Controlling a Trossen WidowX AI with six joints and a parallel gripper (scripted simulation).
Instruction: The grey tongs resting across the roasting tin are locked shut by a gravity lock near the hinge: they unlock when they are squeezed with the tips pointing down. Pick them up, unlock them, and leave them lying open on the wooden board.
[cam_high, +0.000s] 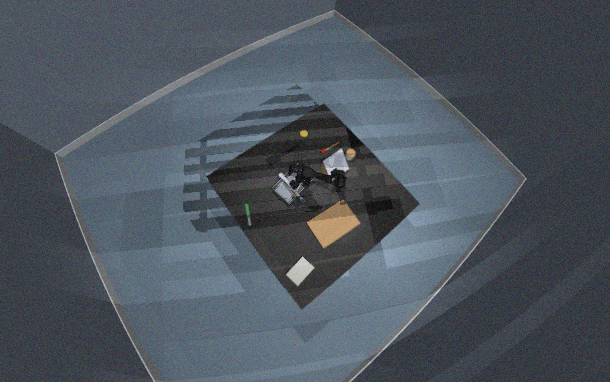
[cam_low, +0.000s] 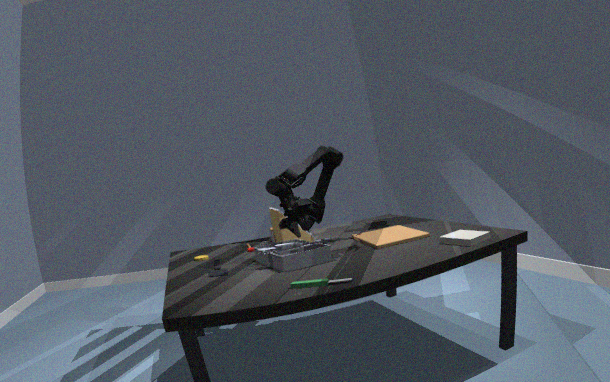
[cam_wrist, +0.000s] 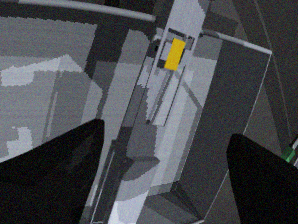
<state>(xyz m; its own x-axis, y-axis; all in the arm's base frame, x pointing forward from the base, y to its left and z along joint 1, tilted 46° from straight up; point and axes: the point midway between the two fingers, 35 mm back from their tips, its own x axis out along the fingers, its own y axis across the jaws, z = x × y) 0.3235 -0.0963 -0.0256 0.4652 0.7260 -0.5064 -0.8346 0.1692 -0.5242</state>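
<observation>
Right now the yellow lock piece is 3 cm to the left of my gripper tip, 3 cm below it and 1 cm ahead of it. Round my gripper tip: grey roasting tin (7 cm below, 5 cm to the right, 2 cm behind); then wooden board (39 cm to the left, 9 cm below, 9 cm behind); then dark object (34 cm to the right, 10 cm below, 10 cm behind).
</observation>
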